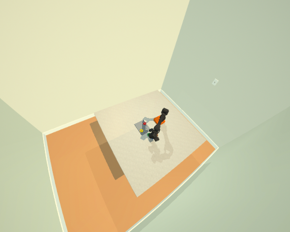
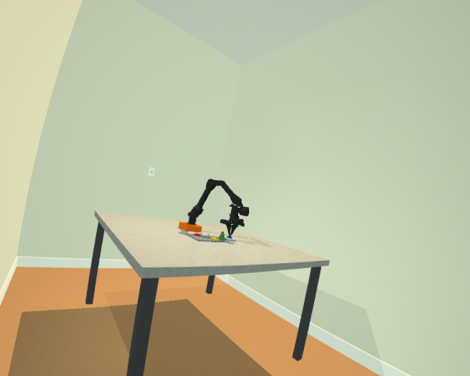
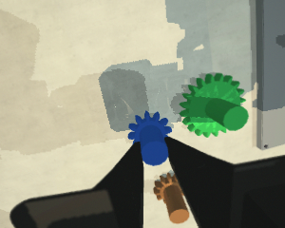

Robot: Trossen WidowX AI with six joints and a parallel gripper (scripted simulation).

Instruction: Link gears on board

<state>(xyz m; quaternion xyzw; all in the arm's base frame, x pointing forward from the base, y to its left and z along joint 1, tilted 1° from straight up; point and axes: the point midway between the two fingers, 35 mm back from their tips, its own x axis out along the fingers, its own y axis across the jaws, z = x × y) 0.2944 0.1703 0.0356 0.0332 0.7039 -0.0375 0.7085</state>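
Right now the red gear is 30 mm behind my gripper tip, 260 mm to the right of it and 20 mm below it. Round my gripper tip: green gear: 70 mm to the right, 20 mm below; then blue gear: 10 mm below; then brown gear: 90 mm behind, 10 mm to the right, 20 mm below.
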